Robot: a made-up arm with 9 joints. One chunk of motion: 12 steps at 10 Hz.
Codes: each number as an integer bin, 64 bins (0 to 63) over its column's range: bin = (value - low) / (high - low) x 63, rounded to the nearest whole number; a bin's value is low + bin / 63 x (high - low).
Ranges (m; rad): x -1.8..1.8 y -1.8..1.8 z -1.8..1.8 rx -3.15..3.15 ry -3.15..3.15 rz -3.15..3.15
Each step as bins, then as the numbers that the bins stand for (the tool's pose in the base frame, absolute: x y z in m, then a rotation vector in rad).
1 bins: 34 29 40 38 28 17
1 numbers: 0.1429 -0.1429 0.4857 0.6500 -0.3500 -1.4500
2 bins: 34 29 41 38 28 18
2 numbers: 0.1429 -0.1429 0.5429 0.6500 -0.3500 -1.3500
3 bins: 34 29 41 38 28 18
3 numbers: 0.1429 -0.1429 0.5429 0.6500 -0.3500 -1.3500
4 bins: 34 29 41 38 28 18
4 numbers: 0.1429 -0.1429 0.5429 0.6500 -0.3500 -1.3500
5 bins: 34 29 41 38 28 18
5 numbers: 0.1429 -0.1429 0.5429 0.6500 -0.3500 -1.3500
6 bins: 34 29 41 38 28 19
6 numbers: 0.1429 -0.1429 0.5429 0.6500 -0.3500 -1.2500
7 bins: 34 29 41 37 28 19
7 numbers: 0.1429 -0.1429 0.5429 0.5500 -0.3500 -1.2500
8 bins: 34 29 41 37 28 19
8 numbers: 0.1429 -0.1429 0.5429 0.5500 -0.3500 -1.2500
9 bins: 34 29 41 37 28 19
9 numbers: 0.1429 -0.1429 0.5429 0.5500 -0.3500 -1.2500
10 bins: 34 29 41 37 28 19
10 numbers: 0.1429 -0.1429 0.5429 0.5500 -0.3500 -1.2500
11 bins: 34 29 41 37 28 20
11 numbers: 0.1429 -0.1429 0.5429 0.5500 -0.3500 -1.1500
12 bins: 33 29 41 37 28 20
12 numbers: 0.0857 -0.1429 0.5429 0.5500 -0.3500 -1.1500
